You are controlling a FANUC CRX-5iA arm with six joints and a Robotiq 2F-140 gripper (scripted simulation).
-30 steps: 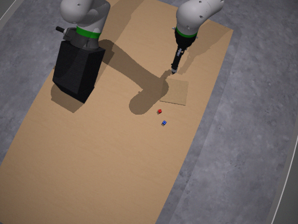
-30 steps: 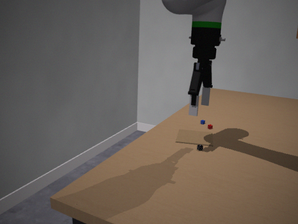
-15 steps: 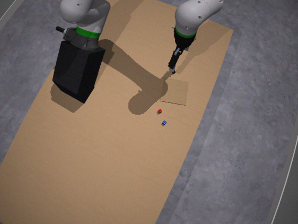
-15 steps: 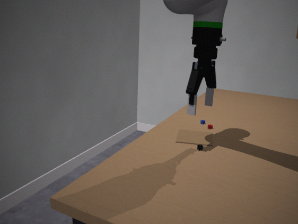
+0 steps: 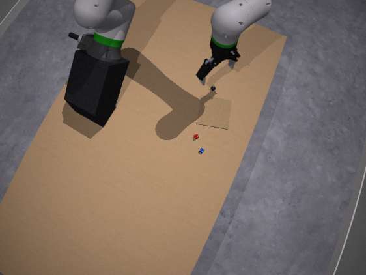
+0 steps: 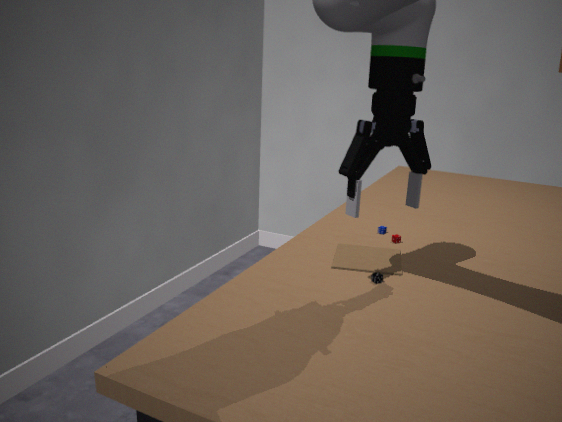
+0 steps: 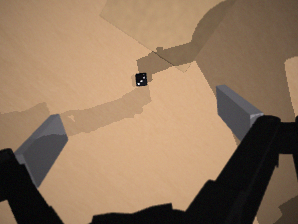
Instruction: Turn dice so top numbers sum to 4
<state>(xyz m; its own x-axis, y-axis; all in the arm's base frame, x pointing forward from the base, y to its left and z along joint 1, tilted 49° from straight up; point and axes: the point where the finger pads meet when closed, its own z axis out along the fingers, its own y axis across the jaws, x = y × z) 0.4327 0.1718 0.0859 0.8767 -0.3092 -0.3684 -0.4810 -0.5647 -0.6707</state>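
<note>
My gripper is now 14 cm above the black die. Also, from my hand: red die: 4 cm ahead, 24 cm to the right, 14 cm below; then blue die: 9 cm ahead, 29 cm to the right, 14 cm below; then tan mat: 5 cm ahead, 10 cm to the right, 15 cm below.
</note>
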